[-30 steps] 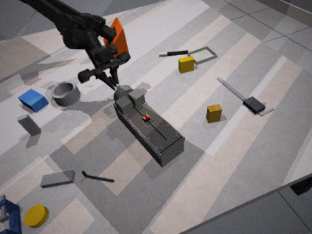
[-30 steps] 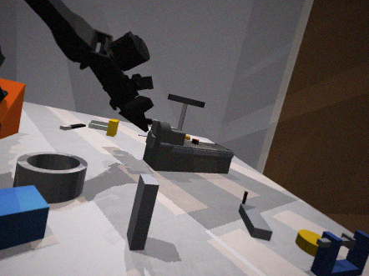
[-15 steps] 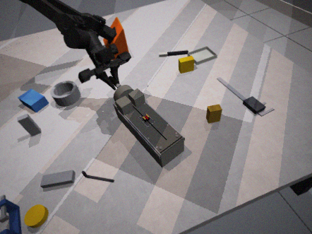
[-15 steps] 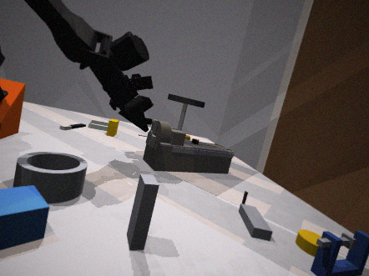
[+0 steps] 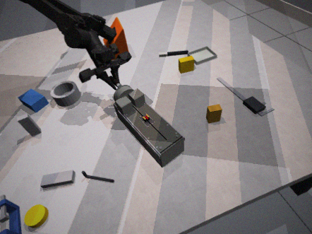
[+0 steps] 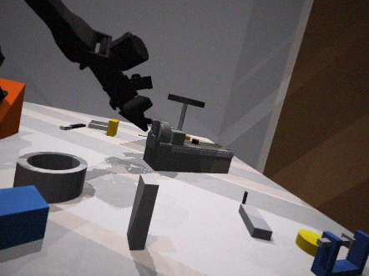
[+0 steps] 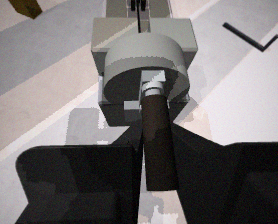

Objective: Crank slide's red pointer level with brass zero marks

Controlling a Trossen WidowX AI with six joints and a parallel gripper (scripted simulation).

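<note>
My gripper tip is now 20 mm below the dark crank handle, 20 mm past it and 10 mm to the left of it. Also, from my gripper tip: black hex key: 260 mm ahead, 120 mm to the right, 80 mm below; blue block: 350 mm to the right, 130 mm behind, 80 mm below; red pointer: 150 mm ahead, 70 mm to the left, 10 mm below.
</note>
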